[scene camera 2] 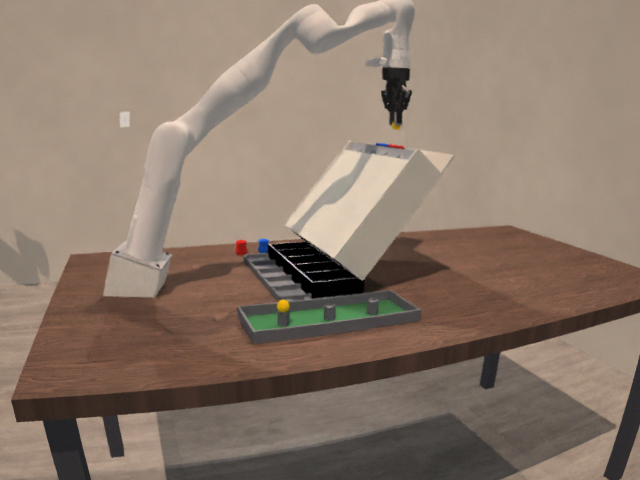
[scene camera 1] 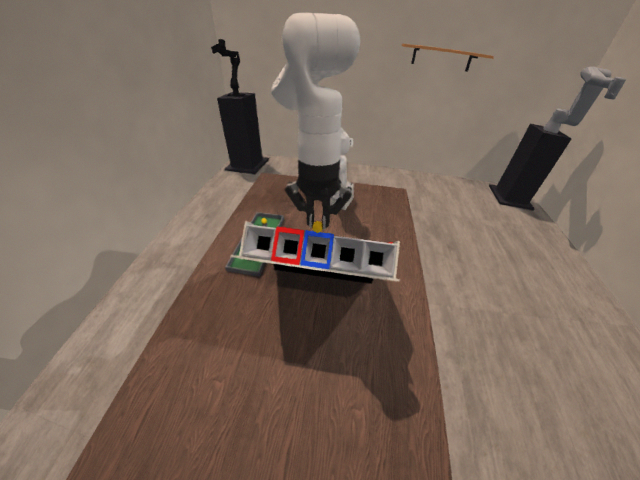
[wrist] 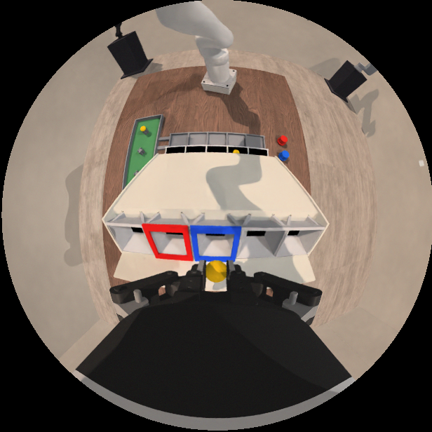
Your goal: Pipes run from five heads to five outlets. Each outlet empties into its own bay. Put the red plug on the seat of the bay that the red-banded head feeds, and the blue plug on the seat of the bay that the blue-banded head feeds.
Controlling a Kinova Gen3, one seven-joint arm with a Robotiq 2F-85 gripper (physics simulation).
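Frame: origin at the arm's base, x ahead, y left, z up, level; millimetres.
Seen in the pictures: gripper, between the fingertips: (scene camera 2: 395,125) (scene camera 1: 318,226); arm's base, origin of its link: (scene camera 2: 142,253).
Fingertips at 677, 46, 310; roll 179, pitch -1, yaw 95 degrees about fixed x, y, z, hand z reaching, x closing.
Pixels of each thing's top centre, then the offset from my fingertips to it, as dx, dy, dz. "spot": a spot on its surface instead.
- blue-banded head, a spot on its surface: (scene camera 1: 318,235) (scene camera 2: 384,145) spot: -33, -5, -57
- red-banded head, a spot on its surface: (scene camera 1: 289,230) (scene camera 2: 397,146) spot: -30, -79, -55
- red plug, centre of its top: (scene camera 2: 241,241) -386, +244, -362
- blue plug, centre of its top: (scene camera 2: 263,239) -315, +246, -362
- green-floored tray, a spot on its surface: (scene camera 2: 330,329) spot: -308, -403, -391
My gripper (scene camera 1: 317,223) (scene camera 2: 395,122) (wrist: 215,268) is shut on a yellow ball (scene camera 1: 317,227) (scene camera 2: 395,126) (wrist: 216,271), above the housing's raised end, near the blue-banded head (scene camera 1: 318,235) (scene camera 2: 382,144) (wrist: 216,230). The red-banded head (scene camera 1: 289,230) (scene camera 2: 395,146) (wrist: 166,228) is beside it, left in the wrist view. The red plug (scene camera 2: 240,247) (wrist: 283,140) and blue plug (scene camera 2: 263,245) (wrist: 284,156) stand on the table beside the bays. Another yellow ball (wrist: 236,152) shows at the fourth bay from the left in the wrist view. The housing hides the pipes.
The cream housing (scene camera 2: 341,196) (wrist: 200,185) slopes up over the black bays (scene camera 2: 336,287). A green-floored tray (scene camera 2: 330,329) (wrist: 161,127) stands beside them, with three posts and a yellow ball (scene camera 1: 264,220) (scene camera 2: 283,306) (wrist: 143,129) on one post.
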